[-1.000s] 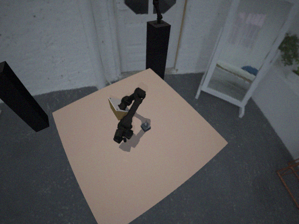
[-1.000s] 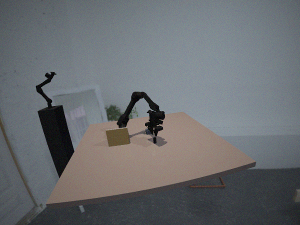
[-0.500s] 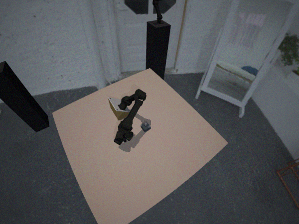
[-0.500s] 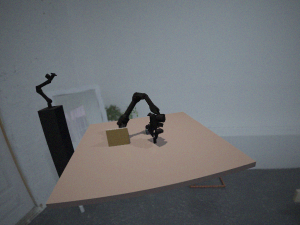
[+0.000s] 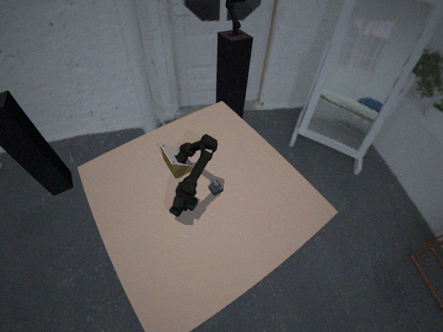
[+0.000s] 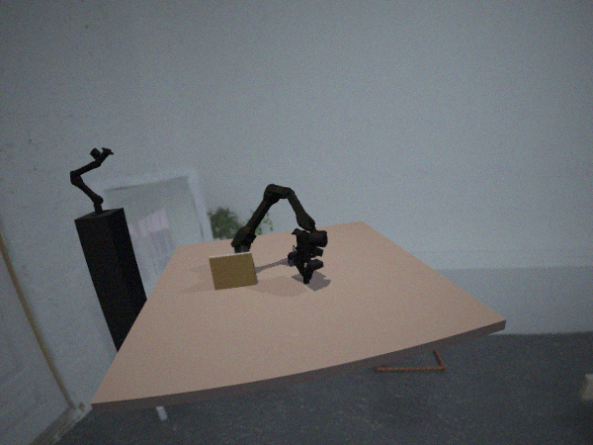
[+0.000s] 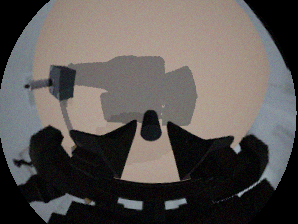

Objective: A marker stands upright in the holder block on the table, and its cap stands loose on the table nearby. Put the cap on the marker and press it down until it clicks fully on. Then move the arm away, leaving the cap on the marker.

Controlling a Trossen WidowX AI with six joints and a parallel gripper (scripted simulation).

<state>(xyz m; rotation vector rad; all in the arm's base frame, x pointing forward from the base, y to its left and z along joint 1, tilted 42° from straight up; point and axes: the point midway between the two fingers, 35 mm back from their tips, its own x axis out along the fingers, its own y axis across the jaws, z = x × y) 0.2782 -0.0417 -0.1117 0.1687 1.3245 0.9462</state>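
The black cap is right at my gripper tip. From my gripper tip the other things lie so: block: 23 cm to the left, 3 cm behind, 1 cm below.
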